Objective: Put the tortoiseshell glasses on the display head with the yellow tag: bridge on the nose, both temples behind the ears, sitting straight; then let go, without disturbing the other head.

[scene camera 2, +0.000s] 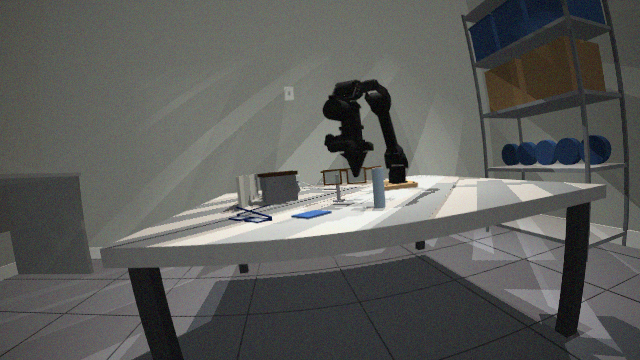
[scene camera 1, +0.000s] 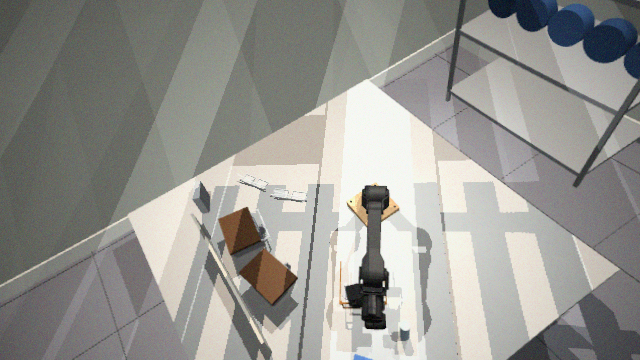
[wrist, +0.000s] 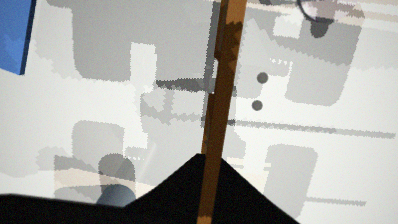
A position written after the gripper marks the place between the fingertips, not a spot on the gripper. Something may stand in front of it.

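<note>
You can see the gripper (scene camera 2: 356, 177) here, and the wrist view has the gripper too, (wrist: 206, 163).
</note>
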